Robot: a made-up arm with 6 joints.
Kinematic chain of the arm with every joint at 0, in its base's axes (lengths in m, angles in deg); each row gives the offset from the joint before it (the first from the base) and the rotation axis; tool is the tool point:
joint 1: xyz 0 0 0.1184 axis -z
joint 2: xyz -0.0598 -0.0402 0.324 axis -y
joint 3: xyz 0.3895 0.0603 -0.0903 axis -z
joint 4: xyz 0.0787 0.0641 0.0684 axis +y
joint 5: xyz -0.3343 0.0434 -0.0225 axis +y
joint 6: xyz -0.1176 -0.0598 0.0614 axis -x
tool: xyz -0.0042 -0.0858 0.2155
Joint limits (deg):
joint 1: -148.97..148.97
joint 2: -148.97..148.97
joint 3: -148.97..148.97
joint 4: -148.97..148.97
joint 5: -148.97..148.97
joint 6: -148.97..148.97
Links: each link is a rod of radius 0.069 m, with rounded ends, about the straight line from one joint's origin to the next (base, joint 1, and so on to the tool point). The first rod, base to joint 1, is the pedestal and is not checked.
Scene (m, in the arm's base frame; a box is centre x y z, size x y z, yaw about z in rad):
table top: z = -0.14
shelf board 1: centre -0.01 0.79 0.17 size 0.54 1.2 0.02 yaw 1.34
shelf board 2: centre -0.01 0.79 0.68 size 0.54 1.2 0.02 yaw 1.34
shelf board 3: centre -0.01 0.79 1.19 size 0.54 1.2 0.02 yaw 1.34
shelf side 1: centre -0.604 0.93 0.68 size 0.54 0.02 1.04 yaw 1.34
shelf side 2: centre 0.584 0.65 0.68 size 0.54 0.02 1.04 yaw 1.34
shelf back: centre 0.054 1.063 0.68 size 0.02 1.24 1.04 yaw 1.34
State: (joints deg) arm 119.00 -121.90 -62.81 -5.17 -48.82 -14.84
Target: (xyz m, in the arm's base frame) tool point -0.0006 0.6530 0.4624
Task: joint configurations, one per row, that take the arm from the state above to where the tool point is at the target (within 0.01 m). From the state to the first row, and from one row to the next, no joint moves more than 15 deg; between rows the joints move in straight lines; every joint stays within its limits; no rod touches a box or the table.
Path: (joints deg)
1: 124.97 -128.21 -64.30 -17.14 -54.49 -15.18
2: 130.94 -134.51 -65.78 -29.11 -60.17 -15.52

